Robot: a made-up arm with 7 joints. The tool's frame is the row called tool.
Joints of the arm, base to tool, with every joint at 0 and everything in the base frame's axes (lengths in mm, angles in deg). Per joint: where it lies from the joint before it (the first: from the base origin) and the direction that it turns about. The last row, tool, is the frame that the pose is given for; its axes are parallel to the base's.
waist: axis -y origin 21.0 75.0 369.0
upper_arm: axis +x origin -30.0 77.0 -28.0
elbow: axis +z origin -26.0 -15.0 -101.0
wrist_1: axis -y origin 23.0 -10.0 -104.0
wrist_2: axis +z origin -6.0 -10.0 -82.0
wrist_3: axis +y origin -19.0 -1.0 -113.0
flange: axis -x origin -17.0 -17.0 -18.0
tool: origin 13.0 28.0 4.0
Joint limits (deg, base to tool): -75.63..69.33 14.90..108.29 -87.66..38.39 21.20..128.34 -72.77..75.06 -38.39..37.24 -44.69..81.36
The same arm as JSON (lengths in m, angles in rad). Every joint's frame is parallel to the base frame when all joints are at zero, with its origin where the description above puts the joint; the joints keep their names.
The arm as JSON. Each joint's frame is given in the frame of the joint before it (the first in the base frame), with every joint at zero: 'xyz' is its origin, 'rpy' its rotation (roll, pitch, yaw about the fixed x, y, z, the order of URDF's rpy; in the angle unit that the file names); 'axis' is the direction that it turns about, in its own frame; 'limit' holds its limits. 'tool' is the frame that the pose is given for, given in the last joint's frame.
{"units": {"length": "m", "angle": "rad"}, "joints": [{"name": "waist", "type": "revolute", "origin": {"xyz": [0.021, 0.075, 0.369], "rpy": [0.0, 0.0, 0.0]}, "axis": [0.0, -1.0, 0.0], "limit": {"lower": -1.32, "upper": 1.21}}, {"name": "upper_arm", "type": "revolute", "origin": {"xyz": [-0.03, 0.077, -0.028], "rpy": [0.0, 0.0, 0.0]}, "axis": [1.0, 0.0, 0.0], "limit": {"lower": 0.2601, "upper": 1.89}}, {"name": "elbow", "type": "revolute", "origin": {"xyz": [-0.026, -0.015, -0.101], "rpy": [0.0, 0.0, 0.0]}, "axis": [0.0, 0.0, 1.0], "limit": {"lower": -1.53, "upper": 0.67}}, {"name": "wrist_1", "type": "revolute", "origin": {"xyz": [0.023, -0.01, -0.104], "rpy": [0.0, 0.0, 0.0]}, "axis": [0.0, -1.0, 0.0], "limit": {"lower": 0.37, "upper": 2.24}}, {"name": "wrist_2", "type": "revolute", "origin": {"xyz": [-0.006, -0.01, -0.082], "rpy": [0.0, 0.0, 0.0]}, "axis": [0.0, 0.0, 1.0], "limit": {"lower": -1.2701, "upper": 1.31}}, {"name": "wrist_3", "type": "revolute", "origin": {"xyz": [-0.019, -0.001, -0.113], "rpy": [0.0, 0.0, 0.0]}, "axis": [0.0, 1.0, 0.0], "limit": {"lower": -0.67, "upper": 0.65}}, {"name": "flange", "type": "revolute", "origin": {"xyz": [-0.017, -0.017, -0.018], "rpy": [0.0, 0.0, 0.0]}, "axis": [-1.0, 0.0, 0.0], "limit": {"lower": -0.78, "upper": 1.42}}], "tool": {"origin": {"xyz": [0.013, 0.028, 0.004], "rpy": [0.0, 0.0, 0.0]}}}
